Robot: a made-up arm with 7 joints.
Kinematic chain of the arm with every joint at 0, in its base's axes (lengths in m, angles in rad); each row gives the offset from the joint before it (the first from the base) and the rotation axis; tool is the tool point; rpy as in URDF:
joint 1: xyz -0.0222 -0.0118 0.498 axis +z
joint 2: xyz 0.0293 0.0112 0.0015 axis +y
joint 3: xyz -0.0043 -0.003 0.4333 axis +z
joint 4: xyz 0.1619 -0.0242 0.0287 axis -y
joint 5: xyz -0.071 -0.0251 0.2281 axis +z
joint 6: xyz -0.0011 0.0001 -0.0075 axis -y
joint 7: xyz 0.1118 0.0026 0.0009 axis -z
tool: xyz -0.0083 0.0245 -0.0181 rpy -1.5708 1.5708 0
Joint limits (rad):
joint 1: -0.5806..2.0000
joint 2: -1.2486..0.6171
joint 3: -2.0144..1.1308
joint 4: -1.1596..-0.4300
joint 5: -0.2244..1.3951
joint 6: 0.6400..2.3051
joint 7: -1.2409..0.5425
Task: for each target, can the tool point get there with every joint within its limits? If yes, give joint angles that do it. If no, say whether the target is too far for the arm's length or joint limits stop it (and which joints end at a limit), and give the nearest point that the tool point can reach.
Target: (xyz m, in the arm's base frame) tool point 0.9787 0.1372 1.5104
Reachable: no: too far | nearest point 0.5897 0.0793 1.1048 | short by 0.565 m
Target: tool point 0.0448 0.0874 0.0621
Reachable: no: joint limits stop it (at a limit: joint 1, joint 2, joint 3, joint 4, joint 5, joint 6, joint 7) | nearest point 0.5371 -0.3666 0.4527 | short by 0.775 m
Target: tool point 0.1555 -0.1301 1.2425
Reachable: yes | joints 0.2039 -0.3253 -0.4017 -0.8559 0.1799 1.0054 0.3330
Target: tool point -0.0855 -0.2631 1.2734
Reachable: yes | joints -0.2706 -0.0543 -1.3495 -0.5995 0.5949 1.8280 -0.4115
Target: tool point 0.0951 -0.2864 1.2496
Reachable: yes | joints 1.5937 -0.7639 -0.2921 -0.7754 1.1109 1.6132 -0.1407
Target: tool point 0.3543 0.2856 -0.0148
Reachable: no: joint limits stop it (at a limit: joint 2, joint 4, joint 5, joint 6, joint 7) | nearest point 0.5199 0.4164 0.6920 | short by 0.738 m
